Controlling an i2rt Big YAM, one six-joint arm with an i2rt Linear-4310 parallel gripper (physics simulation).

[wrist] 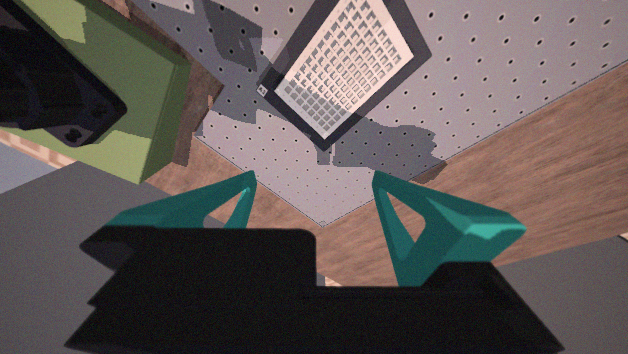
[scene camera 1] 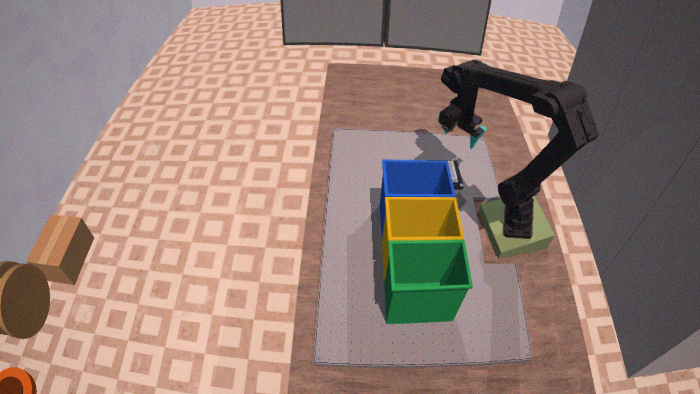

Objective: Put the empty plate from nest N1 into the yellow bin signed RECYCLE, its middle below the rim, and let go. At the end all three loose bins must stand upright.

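Pixels of known places: gripper, fingertip midpoint: (wrist: 314,177) (scene camera 1: 459,140); arm's base, origin of the base link: (wrist: 51,81) (scene camera 1: 518,221).
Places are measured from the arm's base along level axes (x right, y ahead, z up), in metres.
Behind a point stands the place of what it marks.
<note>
A white plate (scene camera 1: 454,172) {z -0.010, x 0.162, y 0.214 m} (wrist: 350,65) {z -0.021, x 0.158, y 0.287 m} with a grid of wells sits in a dark nest on the grey perforated board. The blue bin partly hides it in the scene view. A small label (wrist: 262,90) {z -0.025, x 0.127, y 0.185 m} at the nest's corner is hard to read. My gripper (scene camera 1: 459,139) {z 0.090, x 0.200, y 0.219 m} (wrist: 314,177) {z 0.090, x 0.200, y 0.219 m} is open and empty, above the board and beyond the plate in the scene view. The yellow bin (scene camera 1: 422,220) {z 0.061, x -0.118, y 0.291 m} stands upright between the blue bin (scene camera 1: 417,179) {z 0.077, x 0.010, y 0.325 m} and the green bin (scene camera 1: 425,306) {z 0.053, x -0.365, y 0.244 m}, which are also upright. The RECYCLE sign does not show.
The three bins stand in a close row on the perforated board (scene camera 1: 350,345) {z -0.036, x -0.464, y 0.396 m} (wrist: 480,60) {z -0.037, x 0.231, y 0.416 m}. The arm's green base block (scene camera 1: 530,247) {z -0.022, x -0.071, y -0.048 m} (wrist: 165,115) {z -0.017, x 0.083, y 0.059 m} is right of them in the scene view. Grey panels (scene camera 1: 332,22) stand at the back, and a dark wall (scene camera 1: 635,150) is at the right.
</note>
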